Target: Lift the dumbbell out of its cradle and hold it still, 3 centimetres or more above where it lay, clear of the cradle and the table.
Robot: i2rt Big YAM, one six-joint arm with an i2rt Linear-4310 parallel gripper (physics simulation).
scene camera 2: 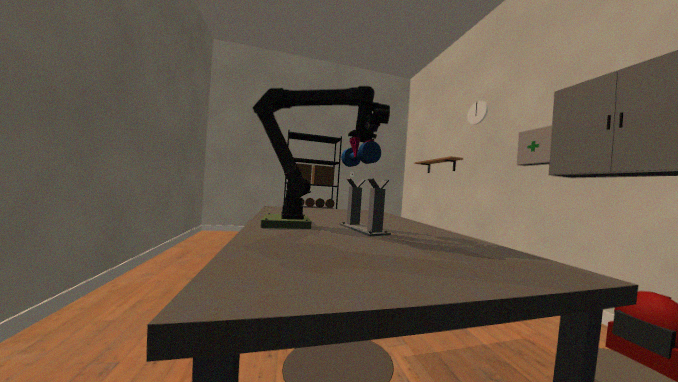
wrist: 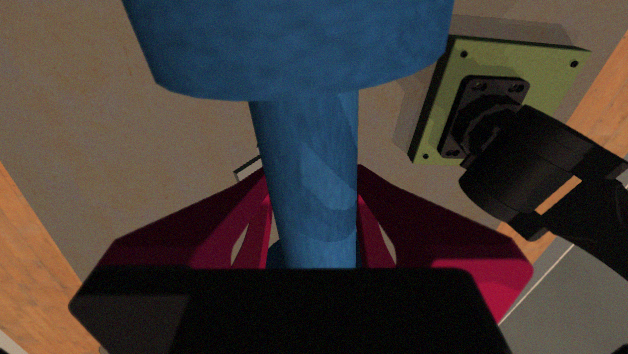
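Seen in the pictures: gripper, fingertip midpoint: (wrist: 313,176); arm's base, link origin: (scene camera 2: 292,217) (wrist: 476,118).
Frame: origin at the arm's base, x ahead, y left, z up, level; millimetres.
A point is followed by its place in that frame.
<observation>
The blue dumbbell (scene camera 2: 369,152) @[x 254, y -179, z 275 mm] (wrist: 300,50) @[x 260, y -151, z 319 mm] hangs in the air above its grey cradle (scene camera 2: 376,210) @[x 295, y -188, z 62 mm], with a visible gap between the dumbbell and the V-shaped tops of the two posts. It is well clear of the table (scene camera 2: 320,280) @[x 22, y -552, z -29 mm]. My gripper (scene camera 2: 354,150) @[x 252, y -86, z 265 mm] (wrist: 313,176) @[x 252, y -86, z 265 mm] has magenta fingers, one on each side of the dumbbell's handle, and is shut on it. In the wrist view one dumbbell head fills the top middle, and the other head is mostly hidden behind the black gripper body. A small edge of the cradle shows left of the handle there.
The green base plate (scene camera 2: 286,223) @[x -25, y -99, z -10 mm] (wrist: 545,80) @[x -73, y -57, z 0 mm] of the arm stands on the table, left of the cradle in the scene view. Behind the table stands a black shelf rack (scene camera 2: 315,137). Wall cabinets (scene camera 2: 590,127) hang at the right, and a red object (scene camera 2: 647,305) is at the lower right.
</observation>
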